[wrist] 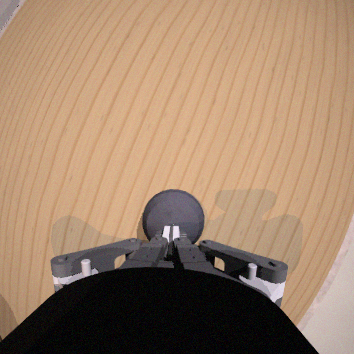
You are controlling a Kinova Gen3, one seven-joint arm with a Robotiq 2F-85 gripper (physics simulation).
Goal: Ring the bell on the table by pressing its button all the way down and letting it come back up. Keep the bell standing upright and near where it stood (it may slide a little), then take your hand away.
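Frame: origin at the arm's base, x right, y ahead, z up, level; metres.
Seen in the pictures: gripper, between the fingertips: (171, 235).
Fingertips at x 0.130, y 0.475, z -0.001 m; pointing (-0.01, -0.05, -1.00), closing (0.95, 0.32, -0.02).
A point is followed by its place in that frame.
The bell (173, 210) @[x 0.125, y 0.494, z -0.028 m] is a dark grey, round dome that stands upright on the wooden table (165, 100) @[x 0.063, y 0.628, z -0.070 m], in the lower middle of the wrist view. My gripper (171, 235) @[x 0.130, y 0.475, z -0.001 m] is shut and empty. Its light fingertips overlap the lower middle of the dome in this view. The bell's button is hidden behind the fingertips, and I cannot tell whether they touch it or how far down it is.
Shadows of the gripper fall on the table to both sides of the bell. The table's curved edge shows at the lower right, with a pale floor (335, 295) beyond it. Another edge shows at the top left corner.
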